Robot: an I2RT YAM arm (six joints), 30 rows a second.
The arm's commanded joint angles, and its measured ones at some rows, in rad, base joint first. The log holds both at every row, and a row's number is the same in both.
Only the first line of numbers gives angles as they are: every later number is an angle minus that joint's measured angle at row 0.
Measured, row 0:
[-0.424 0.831 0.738 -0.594 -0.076 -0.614]
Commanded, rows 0 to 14:
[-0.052 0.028 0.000 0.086 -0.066 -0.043]
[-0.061 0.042 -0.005 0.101 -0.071 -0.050]
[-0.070 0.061 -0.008 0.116 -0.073 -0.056]
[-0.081 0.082 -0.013 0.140 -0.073 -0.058]
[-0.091 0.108 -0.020 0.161 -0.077 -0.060]
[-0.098 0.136 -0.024 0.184 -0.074 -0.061]
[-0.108 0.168 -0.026 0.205 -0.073 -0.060]
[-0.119 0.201 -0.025 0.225 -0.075 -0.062]
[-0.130 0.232 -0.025 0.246 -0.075 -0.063]
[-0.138 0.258 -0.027 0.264 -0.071 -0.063]
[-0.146 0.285 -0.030 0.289 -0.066 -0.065]
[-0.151 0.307 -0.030 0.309 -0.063 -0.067]
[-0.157 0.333 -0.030 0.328 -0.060 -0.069]
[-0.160 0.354 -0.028 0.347 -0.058 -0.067]
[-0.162 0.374 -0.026 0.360 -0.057 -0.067]
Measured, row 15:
[-0.155 0.350 -0.030 0.237 -0.056 -0.053]
